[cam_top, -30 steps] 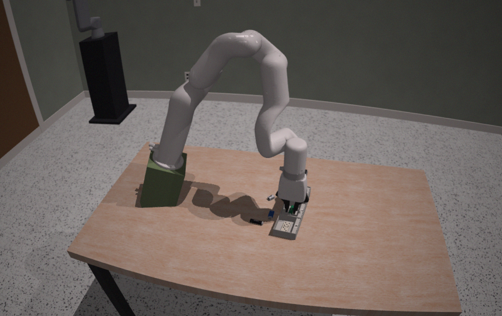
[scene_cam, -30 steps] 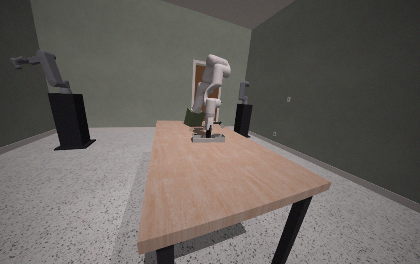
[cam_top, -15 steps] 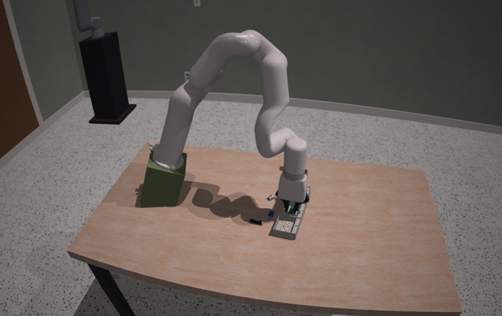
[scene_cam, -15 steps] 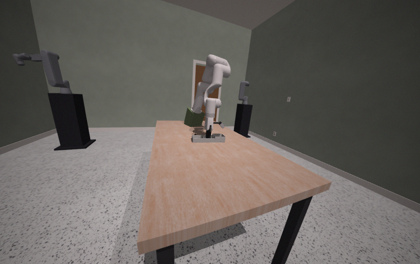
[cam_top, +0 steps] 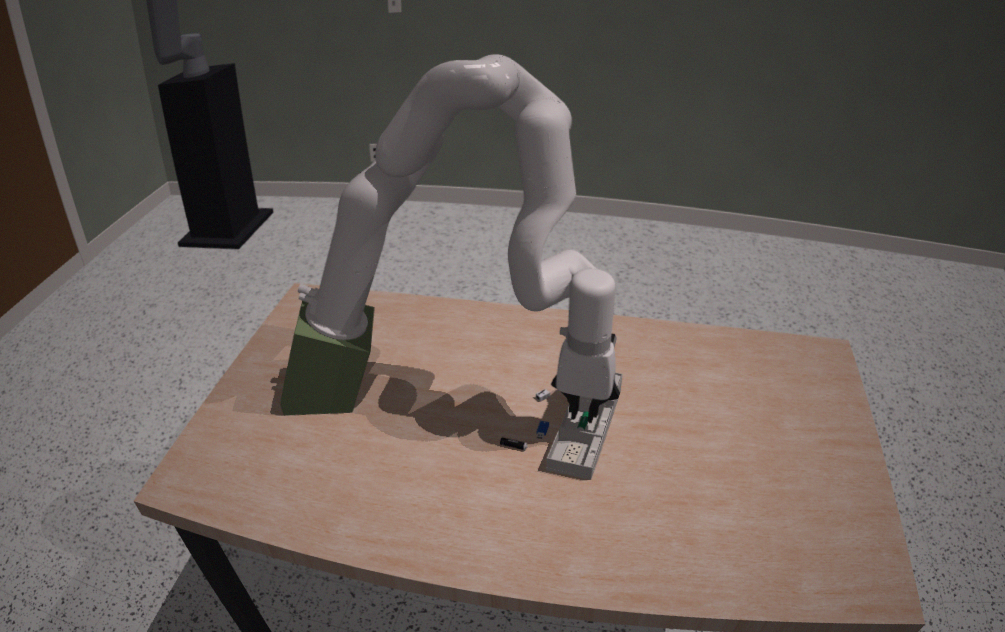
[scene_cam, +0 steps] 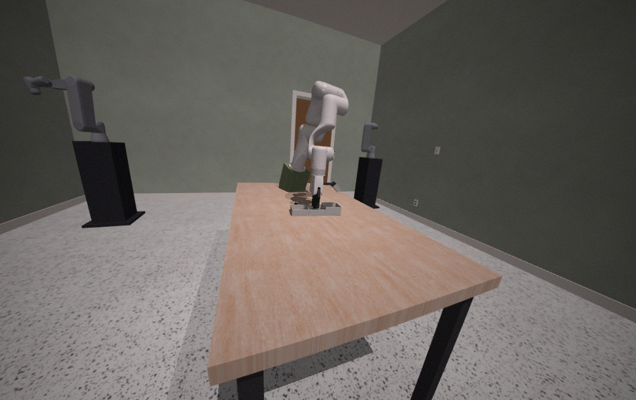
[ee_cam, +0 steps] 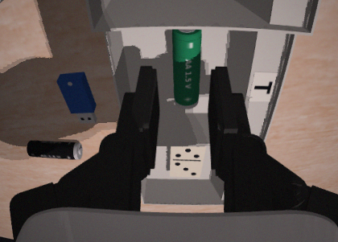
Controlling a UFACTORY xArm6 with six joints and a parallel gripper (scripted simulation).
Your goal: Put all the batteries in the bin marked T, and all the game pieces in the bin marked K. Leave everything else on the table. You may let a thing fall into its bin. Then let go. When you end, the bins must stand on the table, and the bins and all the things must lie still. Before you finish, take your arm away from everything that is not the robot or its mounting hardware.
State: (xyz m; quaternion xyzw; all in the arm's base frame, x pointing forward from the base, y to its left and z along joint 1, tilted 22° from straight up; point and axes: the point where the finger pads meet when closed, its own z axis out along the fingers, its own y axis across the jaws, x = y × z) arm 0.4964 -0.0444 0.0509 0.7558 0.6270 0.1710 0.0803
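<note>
Now: hand 30 mm above the bin and 10 mm short of it. From my hand the other things lie so: green battery: 40 mm below; then blue item: 70 mm behind, 50 mm below, 20 mm to the right; then white domino: 80 mm to the right, 40 mm below, 10 mm behind.
</note>
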